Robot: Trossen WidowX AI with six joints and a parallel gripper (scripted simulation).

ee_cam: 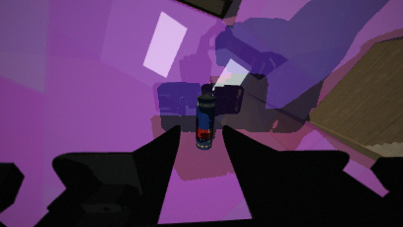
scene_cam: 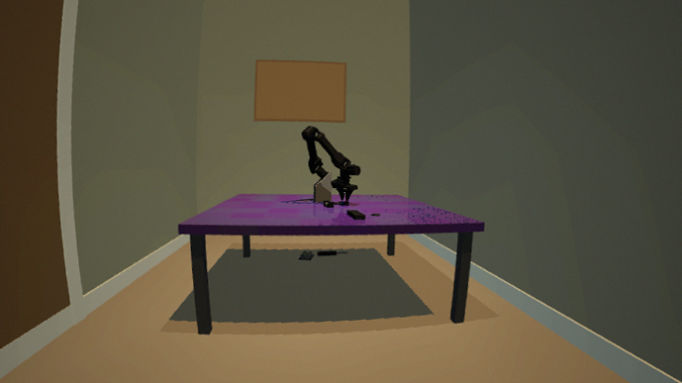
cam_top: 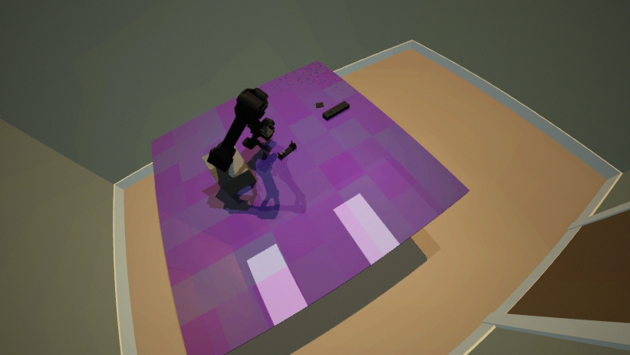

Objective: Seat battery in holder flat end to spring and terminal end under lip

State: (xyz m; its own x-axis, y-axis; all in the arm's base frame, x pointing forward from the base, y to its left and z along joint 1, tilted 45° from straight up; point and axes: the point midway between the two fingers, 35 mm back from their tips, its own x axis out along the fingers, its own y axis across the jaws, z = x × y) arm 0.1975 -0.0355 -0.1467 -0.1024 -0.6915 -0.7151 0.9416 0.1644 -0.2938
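Now: the battery 1 cm below my gripper tip. Also, from my gripper tip: dark long bar (44 cm ahead, 7 cm to the right, 1 cm below).
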